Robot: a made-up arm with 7 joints. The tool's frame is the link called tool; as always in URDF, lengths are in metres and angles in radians. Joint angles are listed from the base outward.
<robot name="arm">
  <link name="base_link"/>
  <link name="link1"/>
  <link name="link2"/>
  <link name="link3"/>
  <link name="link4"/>
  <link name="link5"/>
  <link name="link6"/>
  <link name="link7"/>
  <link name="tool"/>
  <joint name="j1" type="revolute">
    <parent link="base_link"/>
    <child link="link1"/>
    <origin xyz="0 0 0.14" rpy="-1.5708 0 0"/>
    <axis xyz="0 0 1"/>
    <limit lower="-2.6" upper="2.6"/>
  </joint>
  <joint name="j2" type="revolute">
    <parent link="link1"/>
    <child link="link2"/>
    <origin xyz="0.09 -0.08 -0.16" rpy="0 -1.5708 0"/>
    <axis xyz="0 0 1"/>
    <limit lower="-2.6" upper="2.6"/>
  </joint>
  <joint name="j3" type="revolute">
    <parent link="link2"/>
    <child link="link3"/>
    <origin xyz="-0.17 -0.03 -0.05" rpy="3.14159 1.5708 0"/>
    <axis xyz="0 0 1"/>
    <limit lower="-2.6" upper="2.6"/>
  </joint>
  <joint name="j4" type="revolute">
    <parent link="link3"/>
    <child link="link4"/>
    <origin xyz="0 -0.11 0.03" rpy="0 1.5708 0"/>
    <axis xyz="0 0 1"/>
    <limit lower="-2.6" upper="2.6"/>
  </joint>
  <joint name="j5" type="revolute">
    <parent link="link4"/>
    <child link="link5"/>
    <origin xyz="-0.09 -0.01 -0.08" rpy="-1.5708 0 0"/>
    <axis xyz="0 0 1"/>
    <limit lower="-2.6" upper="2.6"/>
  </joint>
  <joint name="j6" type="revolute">
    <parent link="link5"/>
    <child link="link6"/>
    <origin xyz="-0.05 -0.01 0.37" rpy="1.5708 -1.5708 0"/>
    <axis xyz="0 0 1"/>
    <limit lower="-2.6" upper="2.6"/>
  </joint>
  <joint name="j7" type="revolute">
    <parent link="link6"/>
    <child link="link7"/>
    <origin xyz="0.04 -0.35 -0.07" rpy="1.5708 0 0"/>
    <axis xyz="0 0 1"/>
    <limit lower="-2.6" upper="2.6"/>
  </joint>
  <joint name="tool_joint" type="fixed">
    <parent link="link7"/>
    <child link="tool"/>
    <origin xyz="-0.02 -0.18 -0.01" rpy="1.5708 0 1.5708"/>
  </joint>
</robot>
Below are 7 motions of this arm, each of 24 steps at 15 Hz.
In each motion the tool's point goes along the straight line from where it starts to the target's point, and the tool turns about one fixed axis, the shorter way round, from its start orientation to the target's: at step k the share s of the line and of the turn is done. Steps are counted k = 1, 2, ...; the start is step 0. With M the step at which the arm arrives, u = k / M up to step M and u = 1 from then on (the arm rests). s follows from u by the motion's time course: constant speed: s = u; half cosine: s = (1 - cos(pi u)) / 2; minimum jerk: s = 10 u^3 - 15 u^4 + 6 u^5.
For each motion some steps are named. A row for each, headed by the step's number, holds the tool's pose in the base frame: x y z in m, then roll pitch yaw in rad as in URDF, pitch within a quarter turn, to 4 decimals.
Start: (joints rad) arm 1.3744 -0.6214 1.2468 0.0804 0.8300 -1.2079 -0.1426
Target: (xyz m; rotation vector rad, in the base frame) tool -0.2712 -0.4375 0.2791 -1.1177 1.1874 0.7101
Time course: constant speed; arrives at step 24
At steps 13, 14, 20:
13: -0.3083 -0.3954 0.1218 -1.0643 0.6660 0.1808
14: -0.3050 -0.3993 0.1361 -1.0809 0.7251 0.1612
20: -0.2847 -0.4222 0.2219 -1.2641 1.0706 -0.0389

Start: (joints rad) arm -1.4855 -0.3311 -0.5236 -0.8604 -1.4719 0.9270 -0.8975
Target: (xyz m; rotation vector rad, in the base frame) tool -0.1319 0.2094 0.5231 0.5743 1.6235 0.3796
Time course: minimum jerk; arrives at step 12
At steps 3, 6, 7, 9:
3: -0.2421 0.0859 0.5257 2.2999 0.1021 -2.8735
6: -0.1933 0.1405 0.5246 2.3438 0.5475 2.8250
7: -0.1745 0.1616 0.5241 2.2728 0.7131 2.5547
9: -0.1446 0.1951 0.5234 1.9973 0.9170 1.9891

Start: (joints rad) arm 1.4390 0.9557 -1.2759 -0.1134 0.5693 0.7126 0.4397
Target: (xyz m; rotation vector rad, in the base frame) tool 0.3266 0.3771 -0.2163 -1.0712 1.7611 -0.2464
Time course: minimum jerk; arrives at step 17
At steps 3, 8, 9, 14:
3: 0.6206 0.1538 -0.3427 -2.6622 -0.0403 -2.9156
8: 0.4968 0.2478 -0.2895 -2.6170 0.3281 -2.4813
9: 0.4631 0.2735 -0.2750 -2.5740 0.4218 -2.3501
14: 0.3393 0.3674 -0.2218 -2.2720 0.6920 -1.7604

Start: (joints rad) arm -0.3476 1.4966 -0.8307 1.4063 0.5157 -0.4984 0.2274
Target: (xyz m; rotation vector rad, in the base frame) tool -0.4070 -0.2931 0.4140 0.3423 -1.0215 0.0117
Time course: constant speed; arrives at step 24
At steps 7, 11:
7: -0.3658 0.0041 0.5408 -0.1878 -0.2839 -0.2803
11: -0.3755 -0.0658 0.5110 -0.0448 -0.4466 -0.2283

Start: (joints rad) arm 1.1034 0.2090 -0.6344 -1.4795 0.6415 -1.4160 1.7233
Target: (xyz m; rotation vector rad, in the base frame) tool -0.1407 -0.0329 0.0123 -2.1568 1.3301 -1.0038
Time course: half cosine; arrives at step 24
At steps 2, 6, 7, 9, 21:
2: 0.0666 -0.2791 0.3482 2.8805 0.5960 -0.1846
6: 0.0393 -0.2467 0.3040 2.9667 0.4181 -0.2761
7: 0.0289 -0.2343 0.2872 3.0023 0.3525 -0.3134
9: 0.0051 -0.2060 0.2485 3.0911 0.2069 -0.4054
21: -0.1327 -0.0424 0.0253 -2.4094 -0.3596 -1.2005

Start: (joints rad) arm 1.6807 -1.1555 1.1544 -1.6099 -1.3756 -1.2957 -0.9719
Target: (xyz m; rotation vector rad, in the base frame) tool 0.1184 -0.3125 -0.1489 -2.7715 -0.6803 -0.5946
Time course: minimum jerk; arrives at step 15
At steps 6, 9, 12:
6: -0.1014 -0.1425 -0.0755 -2.9971 -0.0732 -0.4864
9: 0.0162 -0.2334 -0.1148 -2.9563 -0.2765 0.0019
12: 0.0997 -0.2981 -0.1427 -2.9923 -0.4206 0.3657

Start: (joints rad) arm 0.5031 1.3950 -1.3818 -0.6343 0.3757 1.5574 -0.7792
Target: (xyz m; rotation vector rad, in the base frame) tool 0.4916 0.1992 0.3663 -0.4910 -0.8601 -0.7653
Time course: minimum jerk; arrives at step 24
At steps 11, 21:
11: 0.5137 0.2234 0.0787 -0.6746 -0.3279 -0.8603
21: 0.4922 0.1999 0.3583 -0.1654 -0.9386 -0.7525

